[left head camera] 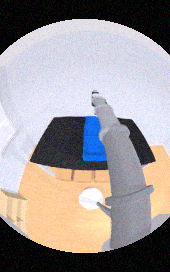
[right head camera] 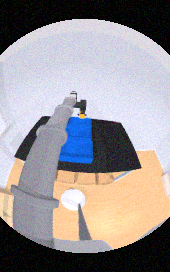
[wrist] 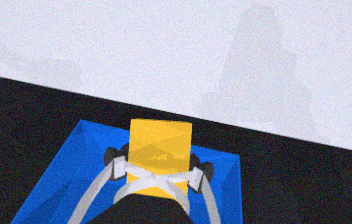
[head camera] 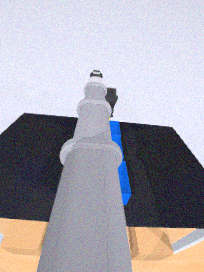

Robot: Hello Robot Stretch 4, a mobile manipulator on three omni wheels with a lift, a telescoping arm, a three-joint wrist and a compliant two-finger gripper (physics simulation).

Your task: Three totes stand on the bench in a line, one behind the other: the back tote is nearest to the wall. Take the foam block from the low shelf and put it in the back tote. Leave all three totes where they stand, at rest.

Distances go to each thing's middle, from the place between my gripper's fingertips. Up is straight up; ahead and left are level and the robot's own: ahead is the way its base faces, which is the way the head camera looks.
Now: the yellow foam block [wrist: 162, 147] 10 mm behind my hand and 10 mm above it.
